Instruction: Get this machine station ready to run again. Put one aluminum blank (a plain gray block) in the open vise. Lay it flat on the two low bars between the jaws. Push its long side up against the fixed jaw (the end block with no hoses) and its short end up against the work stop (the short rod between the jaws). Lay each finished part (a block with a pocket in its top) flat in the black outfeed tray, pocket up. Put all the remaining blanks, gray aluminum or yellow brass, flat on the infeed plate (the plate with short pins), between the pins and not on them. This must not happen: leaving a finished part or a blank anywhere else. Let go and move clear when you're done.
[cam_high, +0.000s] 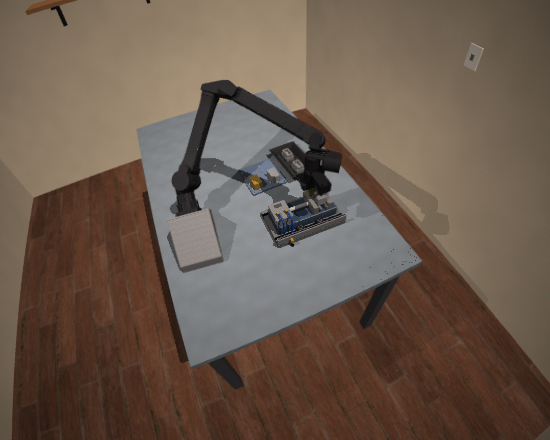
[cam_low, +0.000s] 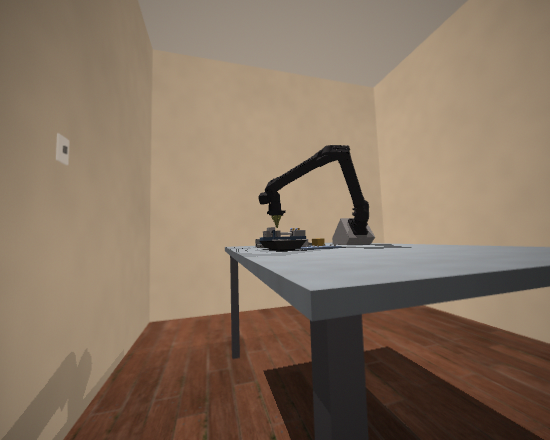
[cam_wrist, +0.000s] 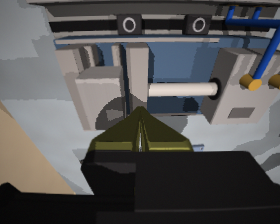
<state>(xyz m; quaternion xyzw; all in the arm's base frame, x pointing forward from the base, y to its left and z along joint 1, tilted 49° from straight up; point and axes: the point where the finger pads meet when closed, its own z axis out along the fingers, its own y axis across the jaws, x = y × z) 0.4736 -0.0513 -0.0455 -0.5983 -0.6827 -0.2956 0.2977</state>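
Right now the blue vise base is 8 cm below my hand, 3 cm behind it and 1 cm to the right of it. Also, from my hand: yellow brass blank (23 cm to the left, 17 cm behind, 10 cm below).
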